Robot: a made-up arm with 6 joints.
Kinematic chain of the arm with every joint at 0, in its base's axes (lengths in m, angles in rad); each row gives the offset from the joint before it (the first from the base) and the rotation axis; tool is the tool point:
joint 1: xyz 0 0 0.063 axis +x
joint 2: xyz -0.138 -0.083 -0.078 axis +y
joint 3: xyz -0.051 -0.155 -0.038 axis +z
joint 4: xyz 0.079 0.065 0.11 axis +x
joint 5: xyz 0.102 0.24 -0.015 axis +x
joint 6: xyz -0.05 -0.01 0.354 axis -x
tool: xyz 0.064 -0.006 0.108
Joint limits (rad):
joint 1: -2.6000..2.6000
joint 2: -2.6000..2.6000
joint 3: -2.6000..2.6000
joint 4: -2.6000..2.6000
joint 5: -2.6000..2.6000
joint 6: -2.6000..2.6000
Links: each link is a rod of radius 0.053 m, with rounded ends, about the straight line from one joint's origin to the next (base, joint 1, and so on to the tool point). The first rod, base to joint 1, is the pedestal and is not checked.
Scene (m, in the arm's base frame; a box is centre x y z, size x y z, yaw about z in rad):
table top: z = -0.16
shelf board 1: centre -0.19 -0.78 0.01 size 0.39 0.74 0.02 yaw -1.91
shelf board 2: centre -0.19 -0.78 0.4 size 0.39 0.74 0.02 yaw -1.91
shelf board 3: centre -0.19 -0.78 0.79 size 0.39 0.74 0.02 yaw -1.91
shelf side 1: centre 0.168 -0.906 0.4 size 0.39 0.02 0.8 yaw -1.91
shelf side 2: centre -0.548 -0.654 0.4 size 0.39 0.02 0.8 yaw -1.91
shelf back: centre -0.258 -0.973 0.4 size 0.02 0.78 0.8 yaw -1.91
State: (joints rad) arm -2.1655 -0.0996 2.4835 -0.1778 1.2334 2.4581
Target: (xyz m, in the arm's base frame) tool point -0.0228 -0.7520 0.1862
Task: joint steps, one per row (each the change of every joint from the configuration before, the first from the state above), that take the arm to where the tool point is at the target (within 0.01 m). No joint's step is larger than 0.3 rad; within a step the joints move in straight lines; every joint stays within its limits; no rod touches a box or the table.
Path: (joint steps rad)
1: 0.0074 -0.2706 -0.2828 -0.2348 0.0534 -0.2008
2: 0.0074 -0.2705 -0.2828 -0.2348 0.0534 -0.2007
3: 0.0074 -0.2706 -0.2828 -0.2349 0.0535 -0.2008
4: 0.0074 -0.2705 -0.2828 -0.2348 0.0534 -0.2007
5: 0.1673 -0.0743 0.1587 0.0194 -0.2616 0.0580
6: 0.1673 -0.0742 0.1587 0.0193 -0.2616 0.0580
7: 0.1673 -0.0742 0.1588 0.0193 -0.2616 0.0580
8: 0.1673 -0.0743 0.1587 0.0194 -0.2616 0.0580
9: 0.1673 -0.0742 0.1587 0.0193 -0.2616 0.0580
10: 0.1673 -0.0742 0.1588 0.0193 -0.2616 0.0581

